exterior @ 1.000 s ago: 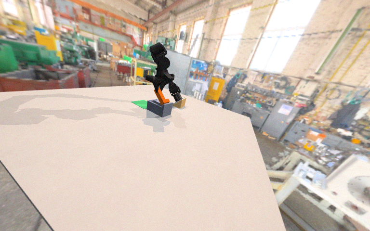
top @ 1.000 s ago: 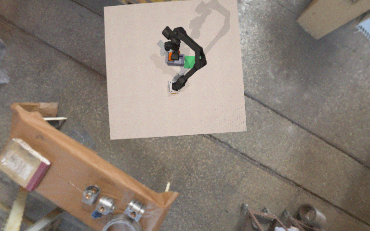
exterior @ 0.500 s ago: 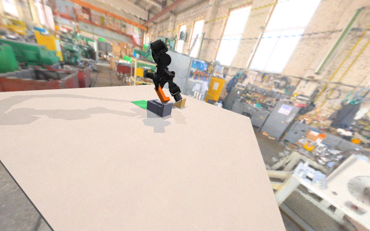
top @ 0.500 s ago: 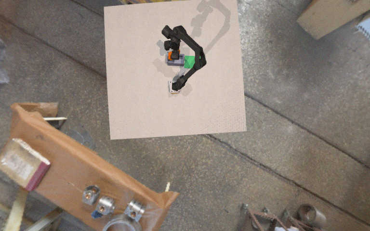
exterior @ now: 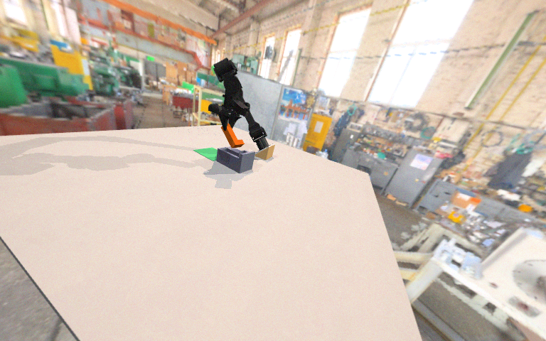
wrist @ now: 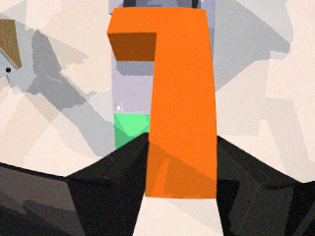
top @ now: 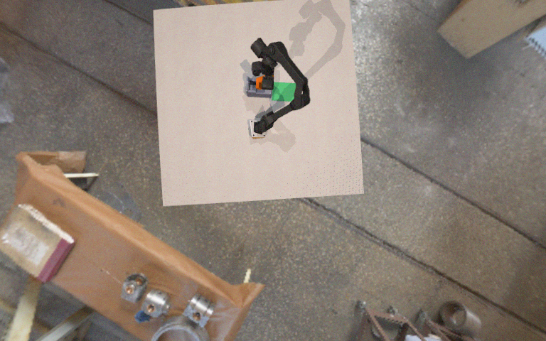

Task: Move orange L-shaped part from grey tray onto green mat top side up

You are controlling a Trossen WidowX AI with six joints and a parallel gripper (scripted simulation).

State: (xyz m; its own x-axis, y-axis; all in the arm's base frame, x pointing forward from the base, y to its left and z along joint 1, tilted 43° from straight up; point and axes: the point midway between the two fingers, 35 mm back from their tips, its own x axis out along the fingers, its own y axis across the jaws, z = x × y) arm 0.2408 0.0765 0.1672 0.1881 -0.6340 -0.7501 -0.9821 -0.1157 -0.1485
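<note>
Right now my gripper tip is 1 cm past the green mat, 10 cm to the left of it and 17 cm above it. Round my gripper tip: orange L-shaped part (1 cm behind, 3 cm to the left, 3 cm below).
</note>
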